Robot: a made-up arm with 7 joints.
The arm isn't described. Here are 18 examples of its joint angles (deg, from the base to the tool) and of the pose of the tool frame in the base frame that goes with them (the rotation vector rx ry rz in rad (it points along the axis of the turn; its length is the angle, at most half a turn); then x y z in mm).
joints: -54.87 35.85 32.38 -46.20 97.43 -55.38 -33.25
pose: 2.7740 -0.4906 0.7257 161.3 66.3 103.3
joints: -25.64 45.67 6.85 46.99 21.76 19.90 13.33
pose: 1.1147 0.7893 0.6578 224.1 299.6 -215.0
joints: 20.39 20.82 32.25 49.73 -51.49 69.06 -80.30
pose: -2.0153 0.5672 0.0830 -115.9 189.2 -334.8
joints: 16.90 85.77 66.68 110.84 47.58 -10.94 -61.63
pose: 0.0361 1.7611 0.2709 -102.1 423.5 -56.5
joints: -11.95 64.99 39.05 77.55 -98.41 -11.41 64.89
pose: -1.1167 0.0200 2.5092 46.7 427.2 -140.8
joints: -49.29 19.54 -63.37 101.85 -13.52 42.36 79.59
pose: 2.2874 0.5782 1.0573 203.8 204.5 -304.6
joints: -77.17 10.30 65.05 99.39 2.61 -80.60 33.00
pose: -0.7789 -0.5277 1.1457 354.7 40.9 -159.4
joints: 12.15 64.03 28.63 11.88 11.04 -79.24 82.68
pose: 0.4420 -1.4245 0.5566 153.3 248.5 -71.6
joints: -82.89 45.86 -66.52 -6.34 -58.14 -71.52 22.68
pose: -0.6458 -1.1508 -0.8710 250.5 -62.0 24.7
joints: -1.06 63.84 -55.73 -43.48 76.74 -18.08 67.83
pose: 0.5891 -1.4656 -0.5417 54.8 -6.8 -177.2
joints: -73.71 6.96 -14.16 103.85 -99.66 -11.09 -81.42
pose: -1.1292 -0.3372 -0.6468 338.6 42.1 -254.9
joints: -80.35 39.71 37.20 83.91 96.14 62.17 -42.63
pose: 0.5490 1.5944 0.4978 324.3 255.8 -81.5
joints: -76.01 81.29 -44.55 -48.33 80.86 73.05 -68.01
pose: 1.7745 -0.1350 0.5128 157.1 20.4 103.7
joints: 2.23 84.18 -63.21 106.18 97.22 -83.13 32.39
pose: 0.6757 2.0727 -1.7317 -77.7 387.4 17.2
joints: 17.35 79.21 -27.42 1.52 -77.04 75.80 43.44
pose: 0.8889 2.1986 0.3832 24.7 231.6 -222.2
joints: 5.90 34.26 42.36 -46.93 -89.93 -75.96 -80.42
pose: 0.7206 -1.9949 -0.6430 74.3 193.2 8.7
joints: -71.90 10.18 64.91 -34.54 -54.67 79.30 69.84
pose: -0.8748 -0.0407 0.7638 204.9 149.8 67.4
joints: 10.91 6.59 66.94 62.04 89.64 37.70 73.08
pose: 2.2971 1.5758 0.7208 -164.2 189.8 -341.9
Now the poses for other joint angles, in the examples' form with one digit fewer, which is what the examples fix.
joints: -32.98 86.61 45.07 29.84 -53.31 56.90 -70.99
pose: -0.191 -0.004 -0.618 172 342 122
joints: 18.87 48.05 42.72 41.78 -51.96 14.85 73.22
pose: 0.282 0.745 2.361 -5 383 -191
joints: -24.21 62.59 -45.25 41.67 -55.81 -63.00 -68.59
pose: 0.517 0.019 -1.281 218 242 -195
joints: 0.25 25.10 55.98 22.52 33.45 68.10 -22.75
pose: -0.074 1.623 1.061 10 317 -232
